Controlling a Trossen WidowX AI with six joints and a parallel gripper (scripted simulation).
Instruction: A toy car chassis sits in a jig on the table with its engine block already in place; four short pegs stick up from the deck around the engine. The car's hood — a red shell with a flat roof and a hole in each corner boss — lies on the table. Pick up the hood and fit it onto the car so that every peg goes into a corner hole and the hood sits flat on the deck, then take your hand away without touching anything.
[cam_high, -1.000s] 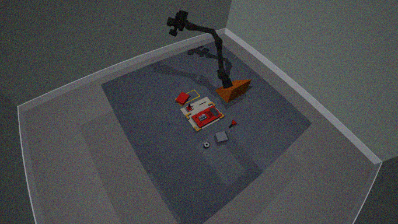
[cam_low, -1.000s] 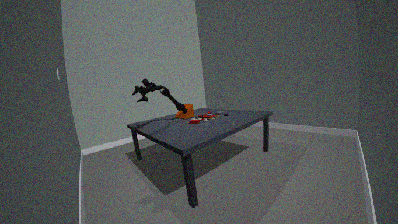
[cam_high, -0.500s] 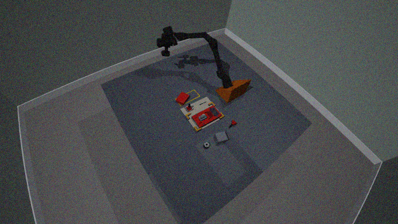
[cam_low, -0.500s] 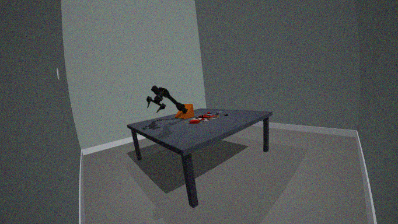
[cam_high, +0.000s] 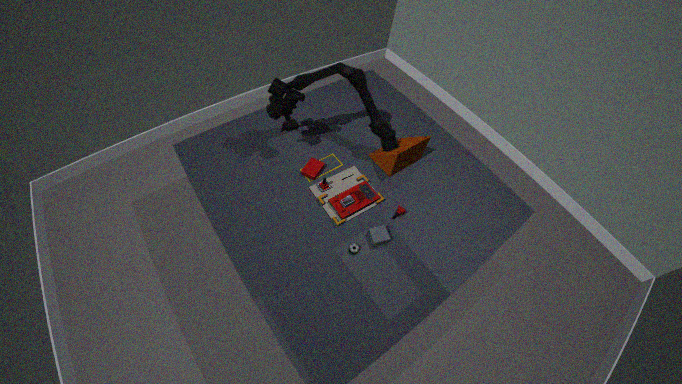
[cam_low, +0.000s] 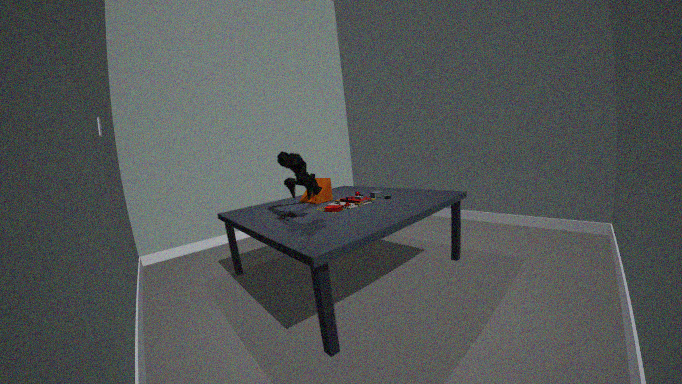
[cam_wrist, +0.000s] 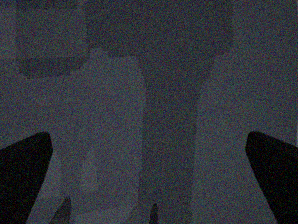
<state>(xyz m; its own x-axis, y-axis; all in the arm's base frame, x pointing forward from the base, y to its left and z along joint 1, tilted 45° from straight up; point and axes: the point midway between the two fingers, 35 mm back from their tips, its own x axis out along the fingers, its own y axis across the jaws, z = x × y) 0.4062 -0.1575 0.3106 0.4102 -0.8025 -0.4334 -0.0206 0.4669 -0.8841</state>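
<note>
My gripper tip is 7 cm past the red hood, 24 cm to the right of it and 11 cm above it. Also, from my gripper tip: grey engine block 11 cm behind, 48 cm to the left, 10 cm below.
</note>
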